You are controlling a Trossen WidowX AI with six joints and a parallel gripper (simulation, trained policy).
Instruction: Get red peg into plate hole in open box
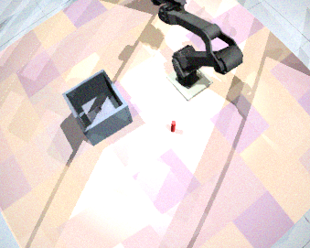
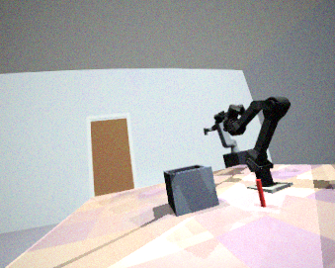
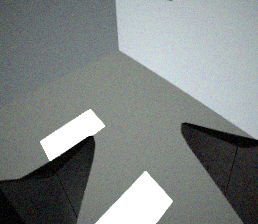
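My gripper tip is 350 mm short of the red peg, 310 mm to the right of it and 400 mm above it. Also, from my gripper tip: pale plate (470 mm ahead, 90 mm to the left, 390 mm below).
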